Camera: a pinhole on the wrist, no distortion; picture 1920 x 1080 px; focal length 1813.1 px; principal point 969.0 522.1 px. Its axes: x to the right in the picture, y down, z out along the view. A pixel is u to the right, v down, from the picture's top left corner.
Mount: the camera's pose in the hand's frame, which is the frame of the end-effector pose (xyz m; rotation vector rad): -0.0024 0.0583 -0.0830 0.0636 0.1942 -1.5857
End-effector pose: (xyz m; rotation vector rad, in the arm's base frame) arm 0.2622 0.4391 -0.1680 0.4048 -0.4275 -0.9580
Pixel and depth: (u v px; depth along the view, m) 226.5 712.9 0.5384
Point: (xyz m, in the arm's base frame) 0.1967 0.3805 0.3475
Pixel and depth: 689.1 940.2 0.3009
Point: 0.2352 0.3586 0.0562
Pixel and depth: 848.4 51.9 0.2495
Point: 0.1746 0.4721 -0.0143
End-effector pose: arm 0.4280 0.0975 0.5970 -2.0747 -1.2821 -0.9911
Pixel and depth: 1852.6 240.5 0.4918
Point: 0.2997 0.4517 0.3480
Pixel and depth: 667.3 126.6 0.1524
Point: 0.4980 0.1139 0.5319
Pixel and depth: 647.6 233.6 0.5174
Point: 0.6177 0.3736 0.2905
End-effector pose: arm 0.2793 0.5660 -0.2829 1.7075 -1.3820 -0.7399
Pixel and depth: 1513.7 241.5 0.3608
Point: 0.1103 0.5485 -0.5078
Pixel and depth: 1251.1 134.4 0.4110
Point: 0.0367 0.5584 -0.5081
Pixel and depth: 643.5 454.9 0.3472
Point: 0.0265 0.4872 -0.3650
